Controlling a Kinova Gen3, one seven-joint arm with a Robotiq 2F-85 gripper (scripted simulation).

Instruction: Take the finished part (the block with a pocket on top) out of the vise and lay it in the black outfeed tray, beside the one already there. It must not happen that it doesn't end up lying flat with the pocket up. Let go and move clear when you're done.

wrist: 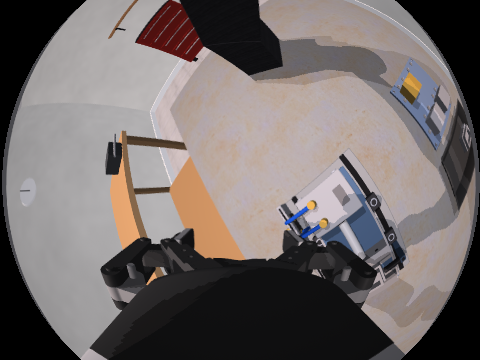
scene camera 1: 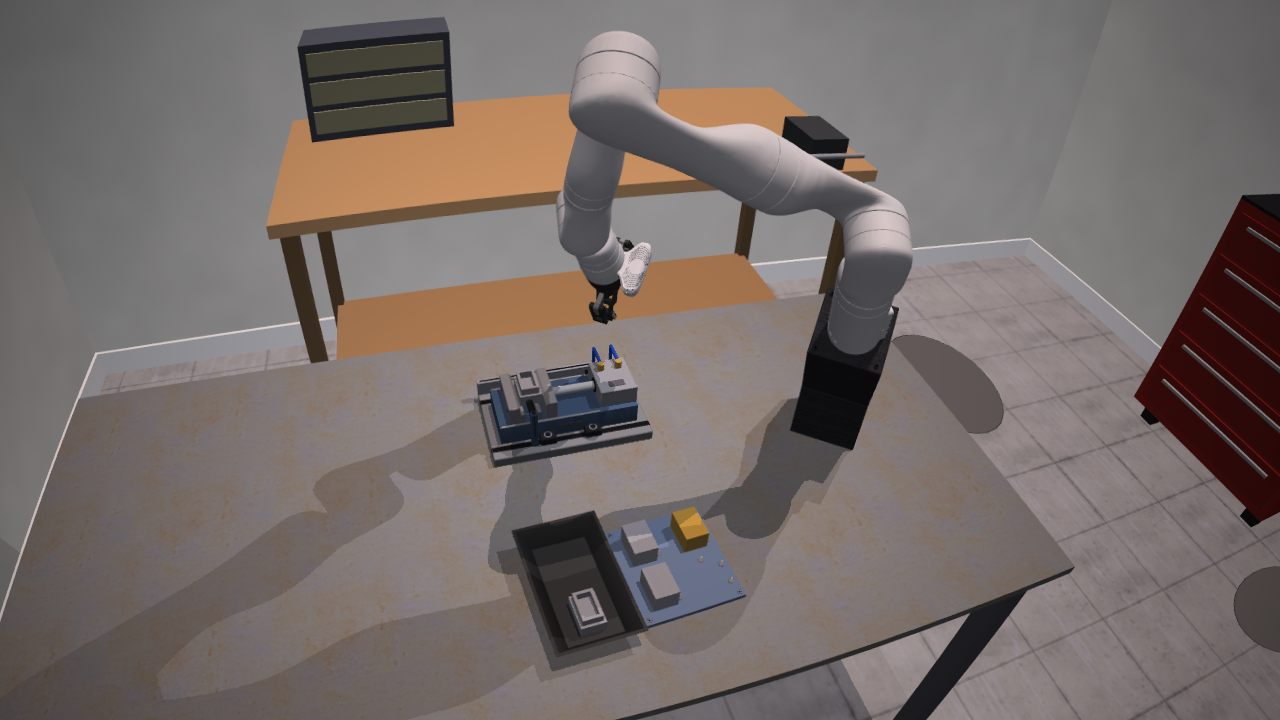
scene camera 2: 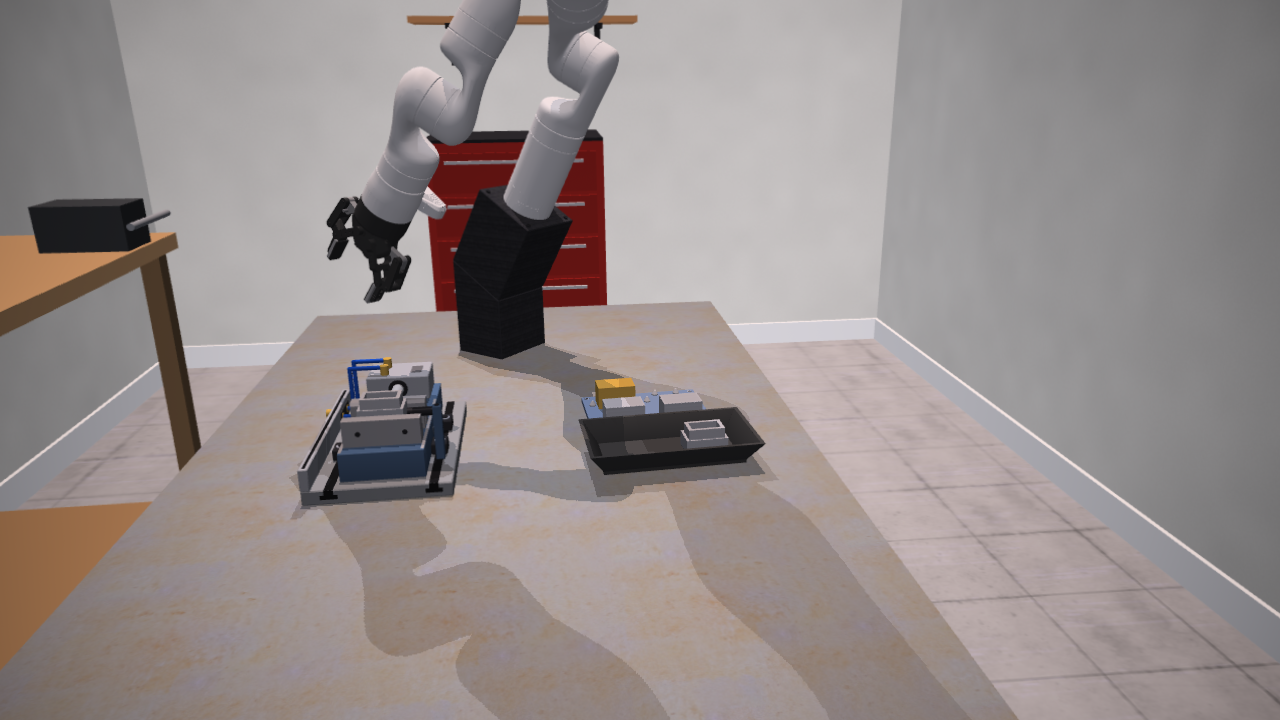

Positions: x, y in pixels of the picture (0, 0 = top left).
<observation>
gripper: wrist 238, 240; scene camera 1; scene camera 2
same spot on gripper: (scene camera 1: 610, 302) = (scene camera 2: 388, 263)
</observation>
